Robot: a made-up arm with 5 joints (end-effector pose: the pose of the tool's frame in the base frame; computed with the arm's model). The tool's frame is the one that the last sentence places.
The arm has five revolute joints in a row. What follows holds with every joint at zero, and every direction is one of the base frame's. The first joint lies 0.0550 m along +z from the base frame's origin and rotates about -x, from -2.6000 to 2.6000 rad. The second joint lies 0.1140 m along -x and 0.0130 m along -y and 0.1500 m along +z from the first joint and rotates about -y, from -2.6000 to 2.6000 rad. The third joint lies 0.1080 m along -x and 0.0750 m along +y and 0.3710 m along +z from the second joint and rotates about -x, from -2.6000 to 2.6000 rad. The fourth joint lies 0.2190 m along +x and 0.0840 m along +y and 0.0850 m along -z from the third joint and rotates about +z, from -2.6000 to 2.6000 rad. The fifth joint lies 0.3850 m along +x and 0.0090 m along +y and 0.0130 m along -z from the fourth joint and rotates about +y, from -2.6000 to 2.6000 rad. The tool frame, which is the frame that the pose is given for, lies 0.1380 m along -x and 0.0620 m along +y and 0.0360 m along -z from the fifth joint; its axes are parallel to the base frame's.
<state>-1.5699 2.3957 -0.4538 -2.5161 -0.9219</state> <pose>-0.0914 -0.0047 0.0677 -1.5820 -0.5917 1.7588</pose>
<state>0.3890 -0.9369 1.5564 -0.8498 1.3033</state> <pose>0.4897 0.1300 0.1452 -1.6768 0.9293 -1.2174</pose>
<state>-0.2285 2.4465 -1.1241 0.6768 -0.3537</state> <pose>-0.6909 0.3727 0.0270 -0.0124 2.6878 -1.4680</pose>
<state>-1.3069 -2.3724 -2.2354 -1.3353 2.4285</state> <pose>-0.2647 0.1745 0.2813 -0.3759 -0.0223 0.6299</pose>
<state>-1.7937 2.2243 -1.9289 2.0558 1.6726</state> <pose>-0.5997 0.3893 0.0318 -0.7368 -1.5260 -1.0907</pose>
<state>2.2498 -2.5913 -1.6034 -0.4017 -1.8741</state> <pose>-0.4119 -0.5197 0.1122 2.0962 0.7217 1.4803</pose>
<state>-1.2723 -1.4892 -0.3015 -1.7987 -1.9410</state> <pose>-0.0564 -0.1488 -0.1560 -0.5162 -0.0604 0.0028</pose>
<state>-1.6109 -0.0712 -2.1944 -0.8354 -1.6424</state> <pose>0.3627 -0.4856 0.3967 1.9797 1.4896 -1.5936</pose>
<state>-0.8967 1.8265 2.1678 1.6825 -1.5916</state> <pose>-0.2012 -0.3511 -0.1920 -0.6382 -1.0227 0.1633</pose>
